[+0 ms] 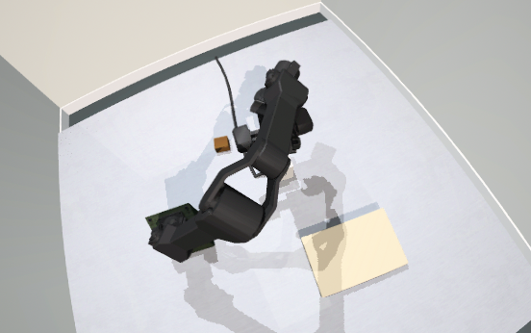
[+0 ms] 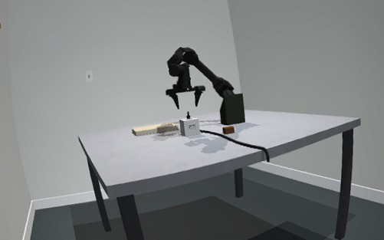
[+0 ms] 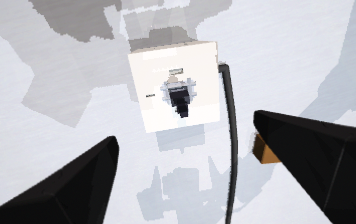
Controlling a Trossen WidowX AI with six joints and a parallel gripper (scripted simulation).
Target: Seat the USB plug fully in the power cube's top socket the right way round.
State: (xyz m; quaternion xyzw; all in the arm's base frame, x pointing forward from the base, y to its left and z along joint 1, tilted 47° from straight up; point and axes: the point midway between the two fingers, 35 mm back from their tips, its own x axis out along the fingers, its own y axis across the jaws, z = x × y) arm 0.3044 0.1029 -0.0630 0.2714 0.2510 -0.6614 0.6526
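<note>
The black USB plug lies 40 mm below my gripper tip. Also, from my gripper tip: brown block: 140 mm behind, 140 mm to the left, 120 mm below; then flat beige board: 110 mm ahead, 320 mm to the right, 120 mm below.
</note>
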